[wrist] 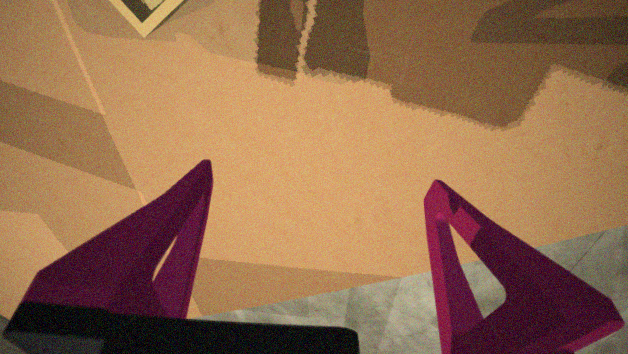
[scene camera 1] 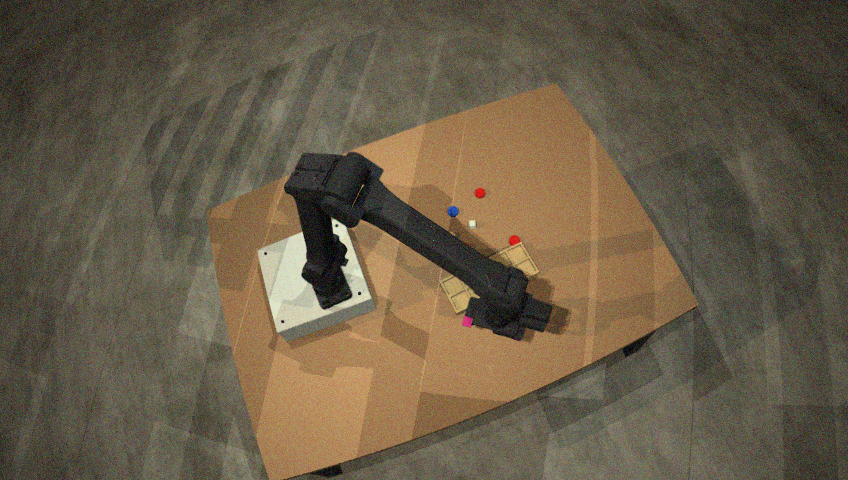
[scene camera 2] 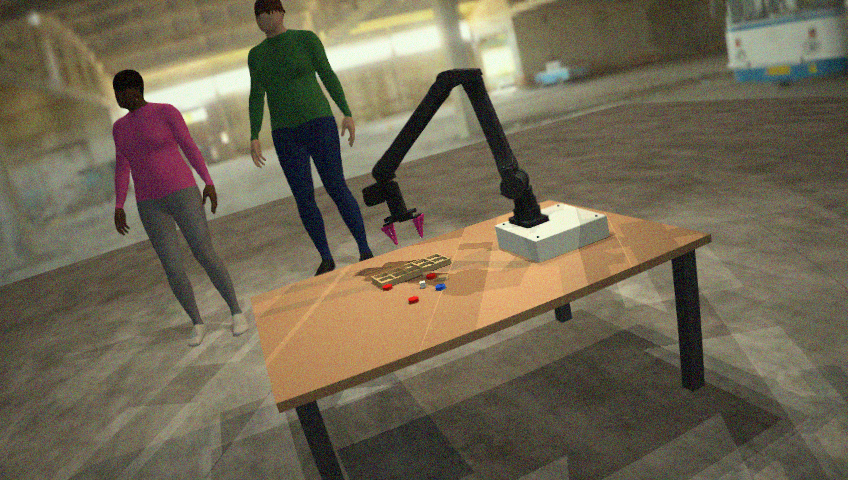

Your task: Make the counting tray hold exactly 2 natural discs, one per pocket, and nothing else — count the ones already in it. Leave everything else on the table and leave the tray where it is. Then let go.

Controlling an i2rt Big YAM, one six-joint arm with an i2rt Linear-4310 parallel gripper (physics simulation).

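Observation:
The counting tray (scene camera 1: 457,310) (scene camera 2: 410,275) is a pale, divided wooden tray; the arm hides its middle in scene camera 1. I see no disc in its visible pockets, and others cannot be made out. In the wrist view a corner of the tray (wrist: 144,31) shows at the top left. A natural disc (scene camera 2: 442,276) shows faintly in shadow beside the tray; other natural discs cannot be made out. My gripper (scene camera 2: 408,240) (wrist: 324,180) is open and empty, pointing down above the table, beyond the tray's far long side in scene camera 2.
Red discs (scene camera 1: 480,193) (scene camera 1: 514,240) (scene camera 2: 413,299) (scene camera 2: 387,287) (scene camera 2: 430,276), a blue disc (scene camera 1: 452,211) (scene camera 2: 440,286) and a white cube (scene camera 1: 472,224) (scene camera 2: 423,284) lie near the tray. One red disc is close against the tray's end. The arm stands on a white base (scene camera 1: 285,297) (scene camera 2: 559,240).

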